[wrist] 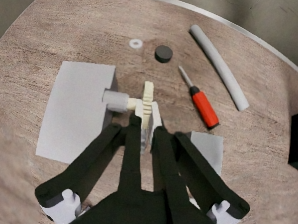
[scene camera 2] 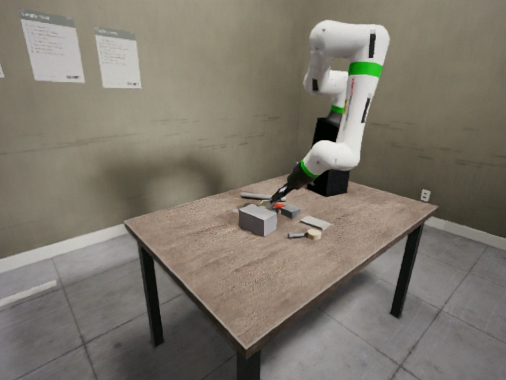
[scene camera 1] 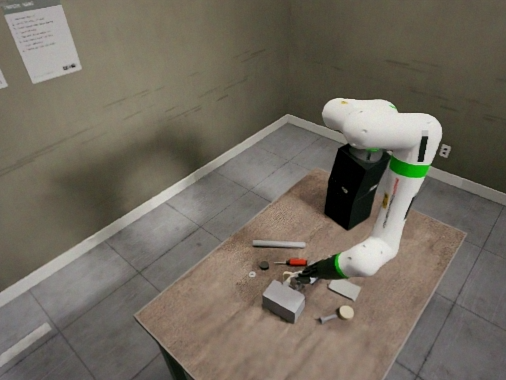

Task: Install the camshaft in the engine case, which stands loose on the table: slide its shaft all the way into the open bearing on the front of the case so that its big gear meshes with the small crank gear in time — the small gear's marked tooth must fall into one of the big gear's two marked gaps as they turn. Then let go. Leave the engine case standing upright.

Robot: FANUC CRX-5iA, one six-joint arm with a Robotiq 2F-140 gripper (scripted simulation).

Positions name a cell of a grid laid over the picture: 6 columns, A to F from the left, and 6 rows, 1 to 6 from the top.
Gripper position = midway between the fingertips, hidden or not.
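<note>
Through the wrist view I find my gripper (wrist: C3), with a grey rod (wrist: E3) and a grey block (wrist: E4) in the same view, and a grey engine case (wrist: B3) shows there too. I can also see the grey engine case (scene camera 1: D5) from the scene. It is the grey engine case (scene camera 2: D4) again that I see from scene camera 2.
</note>
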